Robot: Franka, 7 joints.
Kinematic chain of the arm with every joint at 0, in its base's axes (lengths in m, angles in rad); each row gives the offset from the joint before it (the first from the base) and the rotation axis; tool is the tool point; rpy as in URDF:
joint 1: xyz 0 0 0.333 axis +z
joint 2: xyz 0 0 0 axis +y
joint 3: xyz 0 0 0.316 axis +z
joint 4: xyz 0.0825 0 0 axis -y
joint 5: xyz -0.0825 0 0.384 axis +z
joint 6: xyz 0 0 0 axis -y
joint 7: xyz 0.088 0 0 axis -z
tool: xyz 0 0 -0.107 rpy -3.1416 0 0
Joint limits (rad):
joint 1: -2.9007..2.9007
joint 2: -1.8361..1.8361
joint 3: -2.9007..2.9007
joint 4: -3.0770..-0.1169
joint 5: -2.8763..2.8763
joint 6: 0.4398..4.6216
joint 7: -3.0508..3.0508
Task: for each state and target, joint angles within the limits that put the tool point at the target. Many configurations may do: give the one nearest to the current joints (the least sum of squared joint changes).
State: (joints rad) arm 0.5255 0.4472 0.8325 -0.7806 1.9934 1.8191 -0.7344
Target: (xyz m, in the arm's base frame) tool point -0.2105 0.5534 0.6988
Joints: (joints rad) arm 0.7974 0.2556 1.0991 -1.5694 1.7274 1.4946 -0.7344
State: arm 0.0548 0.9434 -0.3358 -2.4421 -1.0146 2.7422 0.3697
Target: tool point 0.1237 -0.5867 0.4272
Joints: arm -0.4556 0.1728 -0.9857 -2.0719 -0.9836 2.7062 0.3697
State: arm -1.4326 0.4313 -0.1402 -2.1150 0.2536 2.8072 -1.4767
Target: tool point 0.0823 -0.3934 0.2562
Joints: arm -1.3207 -0.0966 -0.0286 -2.7207 0.2572 2.6362 -1.4767
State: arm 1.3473 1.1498 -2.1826 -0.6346 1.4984 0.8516 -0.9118
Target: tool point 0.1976 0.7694 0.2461
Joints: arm 1.5919 1.6502 -2.0349 -0.4175 1.6770 1.4117 -0.9118
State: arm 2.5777 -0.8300 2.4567 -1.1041 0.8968 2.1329 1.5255
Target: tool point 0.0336 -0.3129 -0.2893
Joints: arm 2.3685 -1.7690 2.7327 -1.5817 0.8823 2.0742 1.5255
